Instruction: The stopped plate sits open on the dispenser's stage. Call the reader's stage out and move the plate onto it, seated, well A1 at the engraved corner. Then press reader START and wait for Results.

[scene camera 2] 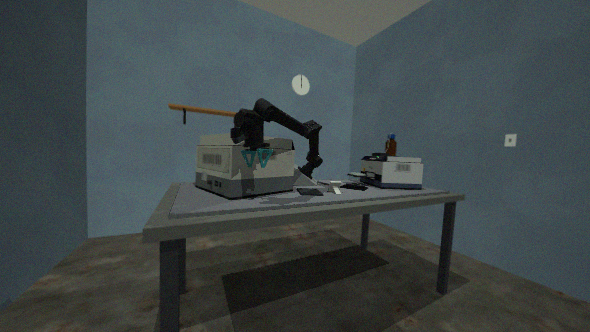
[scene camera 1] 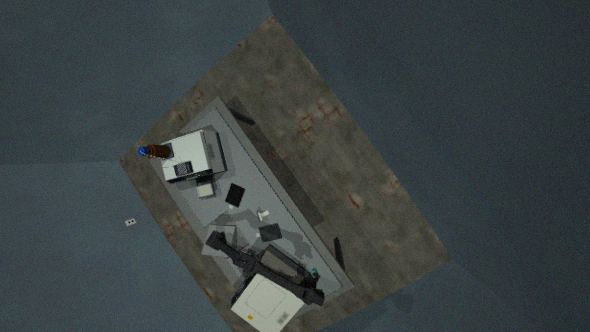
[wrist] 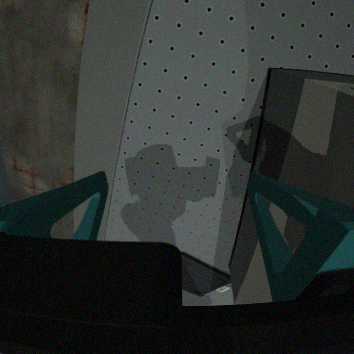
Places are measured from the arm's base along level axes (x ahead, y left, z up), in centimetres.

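Where they show: gripper, fingertip midpoint: [scene camera 2: 256, 167] [scene camera 1: 310, 272] [wrist: 177, 179]; arm's base at its link origin: [scene camera 2: 304, 173].
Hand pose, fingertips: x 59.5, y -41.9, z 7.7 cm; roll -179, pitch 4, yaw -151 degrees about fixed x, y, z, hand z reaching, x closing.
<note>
Each offset is from my fingertips to the top centre of the thing. "spot": to the spot under its first point.
The dispenser [scene camera 1: 187, 155] [scene camera 2: 400, 172] is a white box at the far end of the table. A pale plate {dx -52.6, dy +83.2, dz -5.8 cm} [scene camera 1: 205, 190] sits on its extended stage; wells and corner A1 are too small to tell. The reader {dx -32.5, dy -3.1, dz +14.6 cm} [scene camera 1: 267, 302] [scene camera 2: 240, 172] is the large off-white and grey box at the opposite end, and its dark side shows at the right in the wrist view. No extended reader stage is discernible, and its START button and screen cannot be made out. My gripper [scene camera 2: 257, 164] [wrist: 177, 179] is open and empty, with teal fingers, above the table beside the reader, away from the plate.
Two dark flat pads {dx -35.3, dy +70.1, dz -13.0 cm} [scene camera 1: 235, 195] {spot: dx -20.7, dy +32.5, dz -13.8 cm} [scene camera 1: 270, 232] and a small white stand [scene camera 1: 263, 214] [scene camera 2: 335, 187] lie between the machines. A brown bottle {spot: dx -53.4, dy +116.3, dz +18.3 cm} [scene camera 1: 159, 151] [scene camera 2: 391, 146] stands on the dispenser. The arm reaches across the reader. The table edge [wrist: 100, 100] runs left of the fingers.
</note>
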